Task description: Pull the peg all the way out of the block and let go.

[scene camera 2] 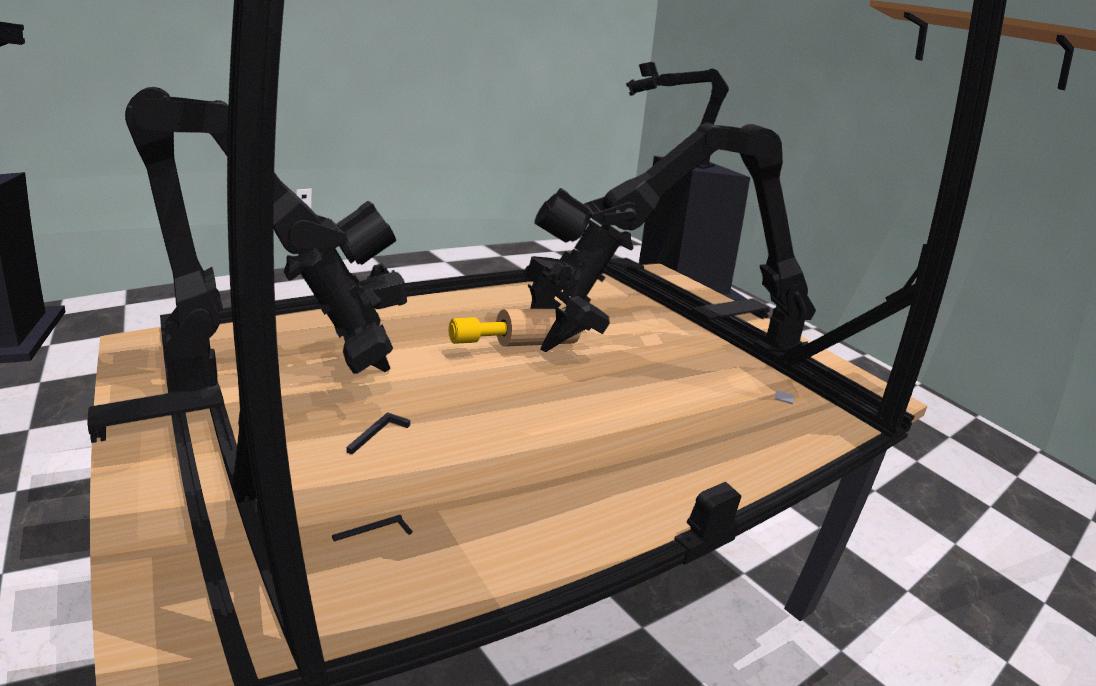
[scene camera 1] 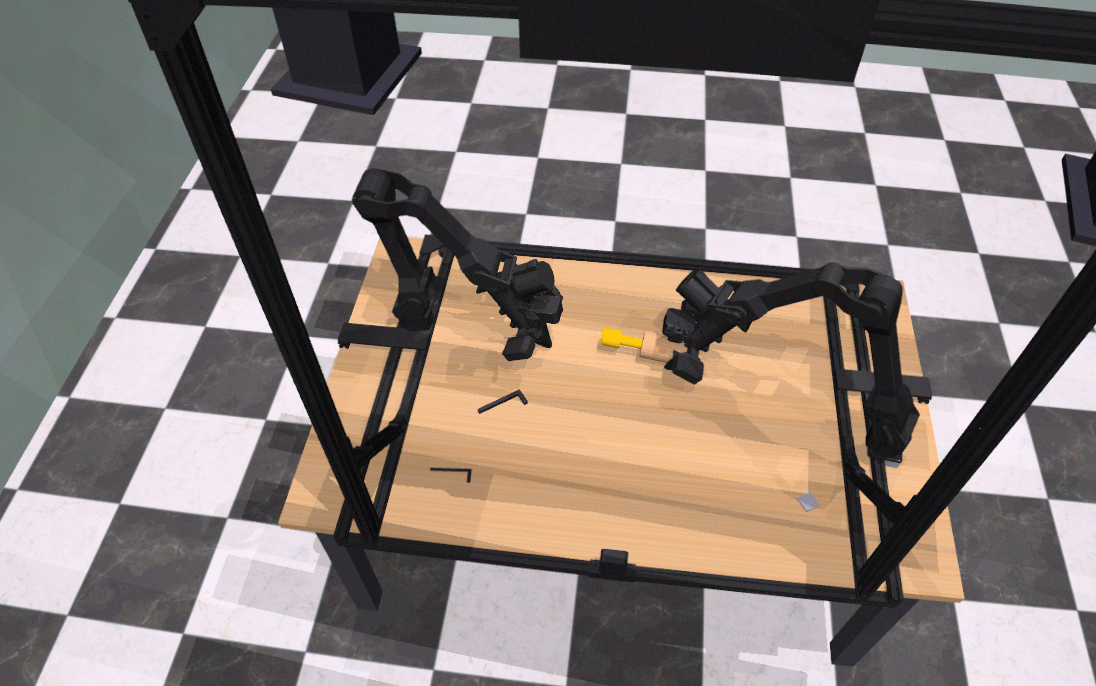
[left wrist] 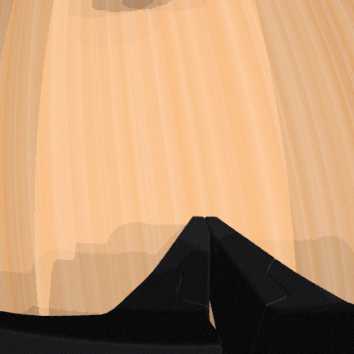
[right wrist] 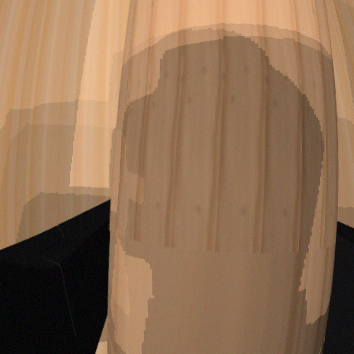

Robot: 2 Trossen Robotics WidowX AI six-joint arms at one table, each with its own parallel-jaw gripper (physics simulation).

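Seen in the pictures: left gripper, between the fingertips: (scene camera 2: 387, 369) (scene camera 1: 550, 346) (left wrist: 202, 227); right gripper, between the fingertips: (scene camera 2: 534, 342) (scene camera 1: 667, 357) (right wrist: 207, 211); left arm's base, origin of its link: (scene camera 2: 192, 385) (scene camera 1: 415, 322); right arm's base, origin of its link: (scene camera 2: 783, 341) (scene camera 1: 884, 445).
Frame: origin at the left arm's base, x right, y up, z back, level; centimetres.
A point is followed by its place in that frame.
The yellow peg (scene camera 1: 611, 337) @[x -5.6, y 3.4, z -41.4 cm] (scene camera 2: 465, 330) @[x -5.0, y 2.8, z -40.8 cm] juts from the end of the wooden block (scene camera 1: 652, 353) @[x -4.7, y 2.5, z -50.2 cm] (scene camera 2: 525, 326) @[x -4.9, y 2.8, z -50.1 cm] (right wrist: 220, 150) @[x -7.0, y 4.1, z -52.4 cm]. Its wide head is clear, and its thinner shaft runs into the block's hole; how deep is hidden. Peg and block lie roughly level, and their height over the table is hard to tell. My right gripper (scene camera 1: 672, 360) @[x -7.7, y -1.4, z -53.1 cm] (scene camera 2: 545, 327) @[x -7.7, y -1.4, z -53.1 cm] (right wrist: 207, 211) @[x -7.7, y -1.4, z -53.1 cm] is shut on the block, with a finger on each side. My left gripper (scene camera 1: 534, 347) @[x -3.5, y -1.7, z -28.9 cm] (scene camera 2: 383, 368) @[x -3.5, y -1.7, z -28.9 cm] (left wrist: 202, 227) @[x -3.5, y -1.7, z -28.9 cm] is shut and empty, apart from the peg, to the left of its head. The peg does not show in the left wrist view.
Two black L-shaped keys lie on the table, one (scene camera 1: 501, 401) @[x 13.0, y -1.2, z -23.9 cm] (scene camera 2: 368, 433) @[x 13.6, y -1.1, z -23.1 cm] nearer the grippers, the other (scene camera 1: 450, 470) @[x 30.5, y -1.4, z -19.8 cm] (scene camera 2: 368, 527) @[x 30.4, y -1.4, z -19.9 cm] nearer the front. A small grey square (scene camera 1: 808, 502) @[x 17.4, y -1.6, z -85.1 cm] (scene camera 2: 783, 397) @[x 17.5, y -1.6, z -84.5 cm] lies front right. A black box (scene camera 1: 613, 559) @[x 40.7, y 3.5, z -53.8 cm] (scene camera 2: 715, 511) @[x 41.6, y 2.5, z -52.4 cm] sits on the front rail.
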